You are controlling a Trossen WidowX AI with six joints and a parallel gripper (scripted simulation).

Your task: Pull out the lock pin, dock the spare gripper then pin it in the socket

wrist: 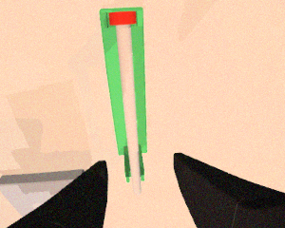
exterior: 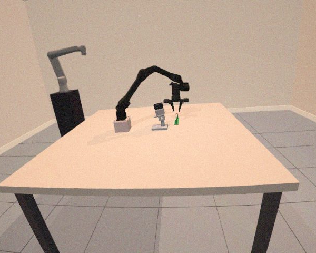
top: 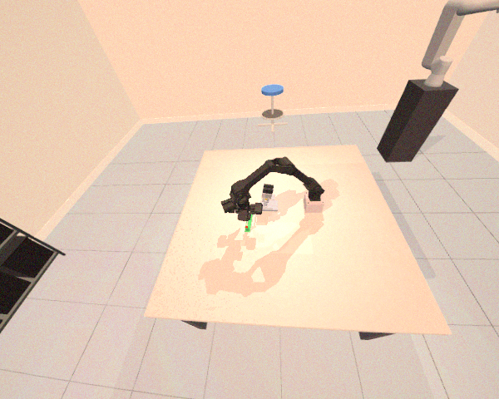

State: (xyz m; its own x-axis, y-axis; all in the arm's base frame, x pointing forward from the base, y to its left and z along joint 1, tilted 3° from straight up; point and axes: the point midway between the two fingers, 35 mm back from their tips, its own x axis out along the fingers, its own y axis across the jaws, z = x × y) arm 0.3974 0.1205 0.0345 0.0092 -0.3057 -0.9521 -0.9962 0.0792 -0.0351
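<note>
Now: the green cradle 6 cm below my gripper tip and 1 cm to the left of it. Also, from my gripper tip: mount: 12 cm behind, 11 cm to the right, 3 cm below; then spare gripper: 12 cm behind, 11 cm to the right, 5 cm above.
</note>
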